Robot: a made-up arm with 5 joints.
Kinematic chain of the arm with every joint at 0, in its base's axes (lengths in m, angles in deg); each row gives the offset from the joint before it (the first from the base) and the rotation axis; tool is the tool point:
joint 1: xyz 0 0 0.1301 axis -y
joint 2: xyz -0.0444 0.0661 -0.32 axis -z
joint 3: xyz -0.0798 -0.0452 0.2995 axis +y
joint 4: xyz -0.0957 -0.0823 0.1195 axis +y
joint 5: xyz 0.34 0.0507 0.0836 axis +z
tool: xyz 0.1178 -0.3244 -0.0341
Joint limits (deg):
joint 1: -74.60..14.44
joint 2: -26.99..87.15
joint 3: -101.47..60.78
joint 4: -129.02..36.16
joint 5: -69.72..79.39
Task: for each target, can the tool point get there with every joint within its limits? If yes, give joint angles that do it. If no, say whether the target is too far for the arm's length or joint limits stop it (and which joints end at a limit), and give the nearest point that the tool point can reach.
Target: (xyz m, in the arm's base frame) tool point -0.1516 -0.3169 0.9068
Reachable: yes | joints -62.99 -14.59 -85.65 -61.02 50.86
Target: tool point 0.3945 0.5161 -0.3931
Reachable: no: joint limits stop it (at a limit: joint 1, joint 2, joint 3, joint 5) | nearest point 0.3587 0.3438 -0.3381 | short by 0.184 m
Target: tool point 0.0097 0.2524 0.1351
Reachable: no: joint limits stop it (at a limit: joint 1, joint 2, joint 4, joint 5) | nearest point -0.0819 0.2404 0.4739 | short by 0.351 m
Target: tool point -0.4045 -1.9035 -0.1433
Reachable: no: too far | nearest point -0.4658 -0.6063 -0.0906 | short by 1.300 m
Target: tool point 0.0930 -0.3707 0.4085
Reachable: yes | joints -46.79 70.28 -33.55 16.93 42.46
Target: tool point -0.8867 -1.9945 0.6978
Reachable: no: too far | nearest point -0.5250 -0.5934 0.4662 | short by 1.465 m
